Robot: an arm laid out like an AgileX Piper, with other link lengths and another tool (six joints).
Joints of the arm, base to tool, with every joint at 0 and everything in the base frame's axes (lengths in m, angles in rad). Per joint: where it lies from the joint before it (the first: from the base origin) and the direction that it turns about. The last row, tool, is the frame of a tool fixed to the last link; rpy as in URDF.
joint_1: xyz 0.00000 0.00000 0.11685 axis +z
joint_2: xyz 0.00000 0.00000 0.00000 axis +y
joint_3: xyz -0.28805 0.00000 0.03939 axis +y
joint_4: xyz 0.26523 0.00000 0.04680 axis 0.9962 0 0.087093
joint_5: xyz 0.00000 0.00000 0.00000 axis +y
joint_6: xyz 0.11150 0.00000 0.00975 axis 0.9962 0 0.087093
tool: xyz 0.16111 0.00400 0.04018 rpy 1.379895 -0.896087 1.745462
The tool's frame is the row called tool.
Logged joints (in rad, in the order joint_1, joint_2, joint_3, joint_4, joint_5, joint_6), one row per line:
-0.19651, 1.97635, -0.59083, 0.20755, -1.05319, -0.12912
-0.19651, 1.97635, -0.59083, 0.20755, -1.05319, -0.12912
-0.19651, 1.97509, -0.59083, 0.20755, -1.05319, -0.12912
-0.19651, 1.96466, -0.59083, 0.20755, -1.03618, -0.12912
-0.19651, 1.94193, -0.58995, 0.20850, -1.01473, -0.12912
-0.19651, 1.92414, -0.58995, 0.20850, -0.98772, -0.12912
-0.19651, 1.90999, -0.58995, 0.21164, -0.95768, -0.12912
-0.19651, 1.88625, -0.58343, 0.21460, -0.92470, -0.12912
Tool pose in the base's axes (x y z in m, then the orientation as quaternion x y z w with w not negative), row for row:
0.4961, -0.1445, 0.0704, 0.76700, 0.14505, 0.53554, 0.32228
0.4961, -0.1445, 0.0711, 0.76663, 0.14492, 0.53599, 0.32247
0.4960, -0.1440, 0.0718, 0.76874, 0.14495, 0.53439, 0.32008
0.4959, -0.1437, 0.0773, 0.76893, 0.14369, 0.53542, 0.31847
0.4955, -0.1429, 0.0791, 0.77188, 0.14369, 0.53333, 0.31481
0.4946, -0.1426, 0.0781, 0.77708, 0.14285, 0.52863, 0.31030
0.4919, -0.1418, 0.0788, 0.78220, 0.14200, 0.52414, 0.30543
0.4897, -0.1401, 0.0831, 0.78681, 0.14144, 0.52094, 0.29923
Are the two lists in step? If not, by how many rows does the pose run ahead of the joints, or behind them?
The pose runs 1 row ahead of the joints: the pose in row i belongs to the joints in row i + 1.
